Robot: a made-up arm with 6 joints. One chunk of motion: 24 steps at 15 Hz.
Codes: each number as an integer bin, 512 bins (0 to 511) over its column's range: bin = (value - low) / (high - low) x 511, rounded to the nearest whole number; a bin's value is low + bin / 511 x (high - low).
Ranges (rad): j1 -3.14..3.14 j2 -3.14..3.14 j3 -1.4..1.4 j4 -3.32..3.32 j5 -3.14..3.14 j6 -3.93..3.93
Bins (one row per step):
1: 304 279 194 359 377 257
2: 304 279 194 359 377 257
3: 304 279 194 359 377 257
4: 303 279 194 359 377 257
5: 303 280 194 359 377 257
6: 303 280 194 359 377 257
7: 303 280 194 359 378 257
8: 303 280 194 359 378 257
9: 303 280 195 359 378 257
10: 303 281 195 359 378 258
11: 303 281 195 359 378 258
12: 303 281 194 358 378 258
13: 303 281 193 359 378 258
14: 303 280 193 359 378 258
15: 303 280 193 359 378 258
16: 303 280 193 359 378 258
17: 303 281 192 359 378 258
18: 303 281 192 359 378 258
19: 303 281 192 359 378 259
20: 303 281 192 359 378 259
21: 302 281 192 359 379 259
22: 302 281 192 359 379 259
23: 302 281 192 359 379 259
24: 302 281 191 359 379 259
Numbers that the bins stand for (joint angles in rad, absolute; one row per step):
1: 0.5960 0.2888 -0.3370 1.3449 1.4932 0.0231
2: 0.5960 0.2888 -0.3370 1.3449 1.4932 0.0231
3: 0.5960 0.2888 -0.3370 1.3449 1.4932 0.0231
4: 0.5838 0.2888 -0.3370 1.3449 1.4932 0.0231
5: 0.5838 0.3011 -0.3370 1.3449 1.4932 0.0231
6: 0.5838 0.3011 -0.3370 1.3449 1.4932 0.0231
7: 0.5838 0.3011 -0.3370 1.3449 1.5055 0.0231
8: 0.5838 0.3011 -0.3370 1.3449 1.5055 0.0231
9: 0.5838 0.3011 -0.3315 1.3449 1.5055 0.0231
10: 0.5838 0.3134 -0.3315 1.3449 1.5055 0.0385
11: 0.5838 0.3134 -0.3315 1.3449 1.5055 0.0385
12: 0.5838 0.3134 -0.3370 1.3319 1.5055 0.0385
13: 0.5838 0.3134 -0.3425 1.3449 1.5055 0.0385
14: 0.5838 0.3011 -0.3425 1.3449 1.5055 0.0385
15: 0.5838 0.3011 -0.3425 1.3449 1.5055 0.0385
16: 0.5838 0.3011 -0.3425 1.3449 1.5055 0.0385
17: 0.5838 0.3134 -0.3479 1.3449 1.5055 0.0385
18: 0.5838 0.3134 -0.3479 1.3449 1.5055 0.0385
19: 0.5838 0.3134 -0.3479 1.3449 1.5055 0.0538
20: 0.5838 0.3134 -0.3479 1.3449 1.5055 0.0538
21: 0.5715 0.3134 -0.3479 1.3449 1.5178 0.0538
22: 0.5715 0.3134 -0.3479 1.3449 1.5178 0.0538
23: 0.5715 0.3134 -0.3479 1.3449 1.5178 0.0538
24: 0.5715 0.3134 -0.3534 1.3449 1.5178 0.0538

